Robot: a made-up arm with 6 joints.
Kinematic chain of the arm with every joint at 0, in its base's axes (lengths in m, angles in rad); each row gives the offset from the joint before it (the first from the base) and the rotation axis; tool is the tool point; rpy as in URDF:
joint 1: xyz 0 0 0.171 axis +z
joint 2: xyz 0 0 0 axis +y
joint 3: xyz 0.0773 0 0.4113 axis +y
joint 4: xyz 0.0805 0 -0.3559 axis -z
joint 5: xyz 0 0 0 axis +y
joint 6: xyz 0.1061 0 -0.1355 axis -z
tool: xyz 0 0 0 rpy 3.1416 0 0
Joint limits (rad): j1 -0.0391..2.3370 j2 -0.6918..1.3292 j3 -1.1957..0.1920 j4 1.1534..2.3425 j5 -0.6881..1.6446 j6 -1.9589..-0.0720
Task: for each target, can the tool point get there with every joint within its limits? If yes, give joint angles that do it. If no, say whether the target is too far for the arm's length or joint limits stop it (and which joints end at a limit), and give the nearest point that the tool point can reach.
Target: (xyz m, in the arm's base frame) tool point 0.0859 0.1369 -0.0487
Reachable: yes | joints 1.0571 0.5949 -0.1926 1.6359 0.6205 -1.4603
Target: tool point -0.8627 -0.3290 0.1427
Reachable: no: joint limits stop it (at a limit: joint 1, joint 5) | nearest point -0.3534 0.1611 0.1427 | short by 0.707 m
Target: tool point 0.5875 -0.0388 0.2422
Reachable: yes | joints 0.1630 0.3208 -0.9940 1.3838 -0.2468 -1.6438
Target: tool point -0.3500 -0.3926 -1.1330
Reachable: no: too far | nearest point -0.2283 0.1254 -0.2958 | short by 0.992 m
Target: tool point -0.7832 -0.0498 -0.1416
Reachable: no: joint limits stop it (at a limit: joint 1, joint 5) | nearest point -0.4547 0.2663 -0.1416 | short by 0.456 m
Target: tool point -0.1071 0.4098 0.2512
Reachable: yes | joints 1.7615 -0.1632 -0.5373 2.1363 0.8547 -0.2858
